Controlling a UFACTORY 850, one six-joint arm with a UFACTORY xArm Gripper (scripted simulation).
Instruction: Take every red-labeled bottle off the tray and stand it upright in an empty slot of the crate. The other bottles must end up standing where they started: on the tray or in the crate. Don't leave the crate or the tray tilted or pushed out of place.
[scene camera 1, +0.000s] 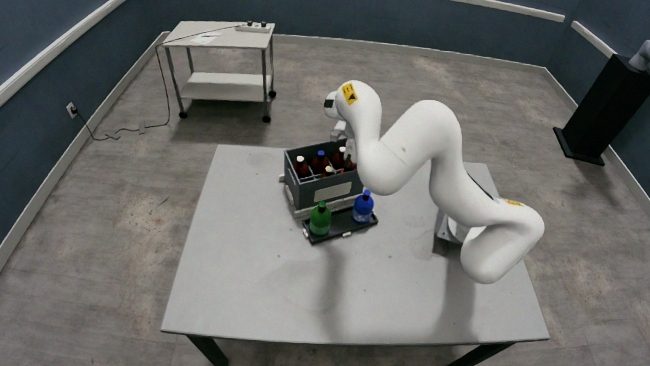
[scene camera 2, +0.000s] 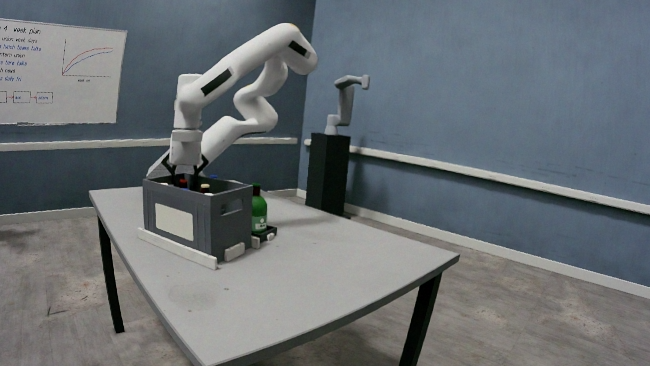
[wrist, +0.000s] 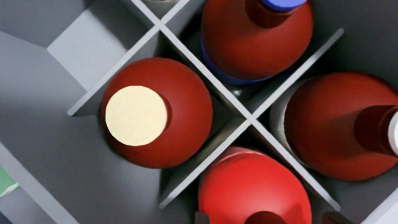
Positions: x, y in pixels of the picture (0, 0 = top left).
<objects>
grey crate: scene camera 1; scene camera 2 196, 220; wrist
same spot on grey crate: (wrist: 63, 160) = (scene camera 1: 331, 181)
</objects>
